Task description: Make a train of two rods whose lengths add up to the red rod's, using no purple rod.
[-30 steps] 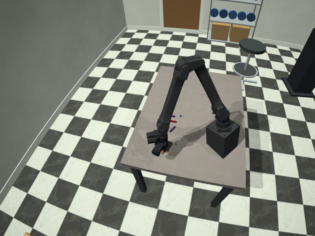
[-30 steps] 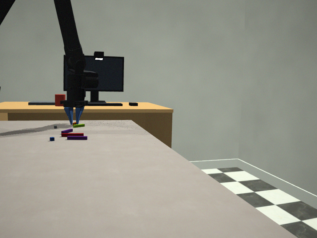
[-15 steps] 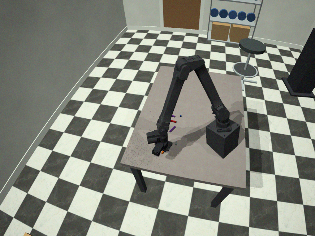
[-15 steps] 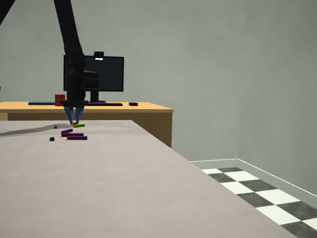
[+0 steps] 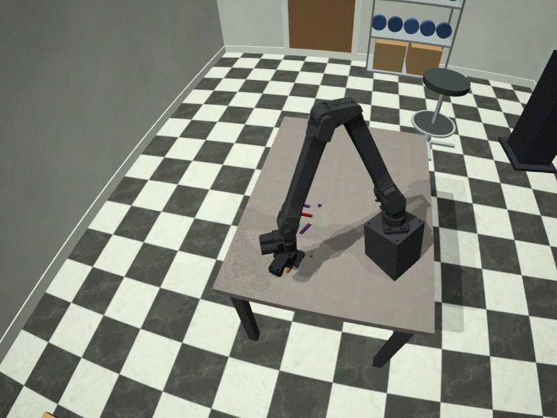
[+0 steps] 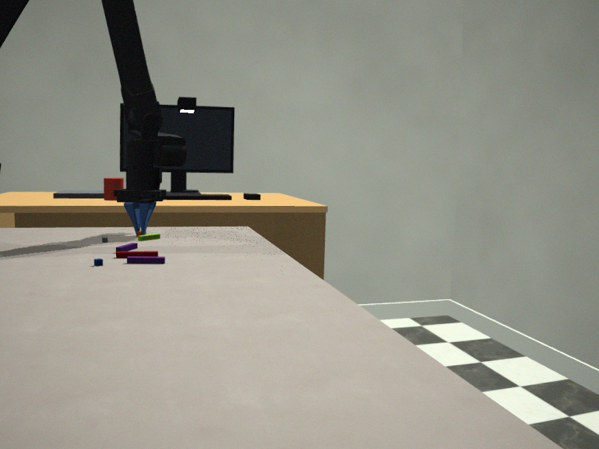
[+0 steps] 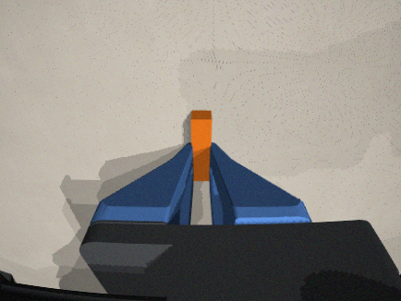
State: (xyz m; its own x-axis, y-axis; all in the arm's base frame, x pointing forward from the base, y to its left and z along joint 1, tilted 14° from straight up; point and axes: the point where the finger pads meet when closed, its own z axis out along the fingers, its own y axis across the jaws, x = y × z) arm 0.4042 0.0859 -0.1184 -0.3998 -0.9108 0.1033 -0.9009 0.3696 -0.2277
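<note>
Right now my hand is right at the orange rod. From my hand the other things lie so: grey rod (80 mm behind, 70 mm to the right); then lime rod (10 mm ahead, 60 mm to the right); then purple rod (50 mm behind, 190 mm to the right).
</note>
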